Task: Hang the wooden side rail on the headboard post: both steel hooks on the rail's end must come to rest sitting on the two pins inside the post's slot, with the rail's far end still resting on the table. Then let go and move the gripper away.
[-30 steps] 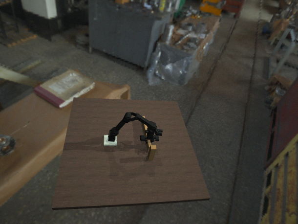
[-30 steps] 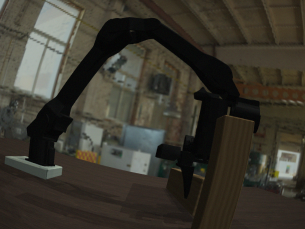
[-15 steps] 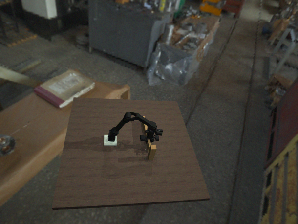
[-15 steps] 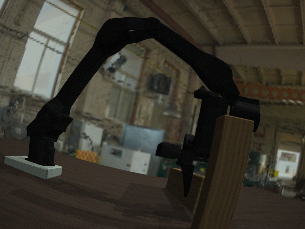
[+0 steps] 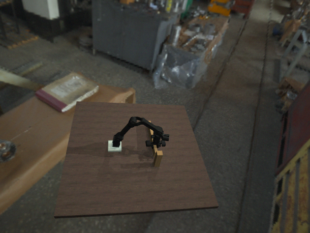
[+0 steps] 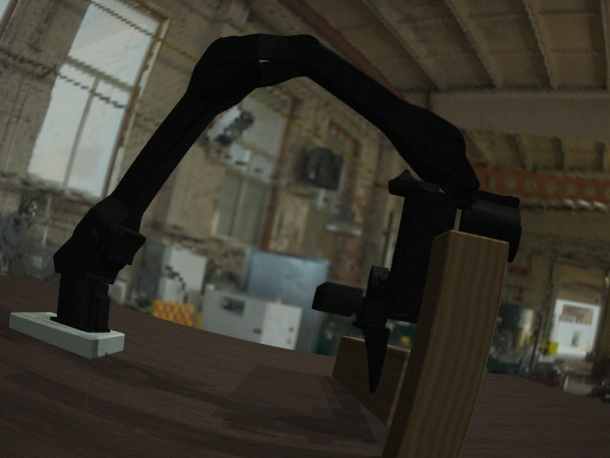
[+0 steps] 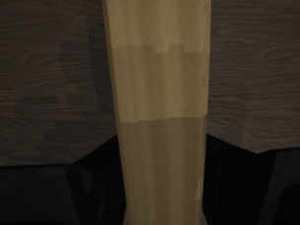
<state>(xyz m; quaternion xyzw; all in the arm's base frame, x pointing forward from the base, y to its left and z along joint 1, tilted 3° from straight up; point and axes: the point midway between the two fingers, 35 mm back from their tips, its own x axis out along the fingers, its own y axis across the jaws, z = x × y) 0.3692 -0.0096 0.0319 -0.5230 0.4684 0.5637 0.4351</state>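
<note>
Right now my gripper tip is 3 cm short of the wooden headboard post, 15 cm to the left of it and 5 cm below it.
</note>
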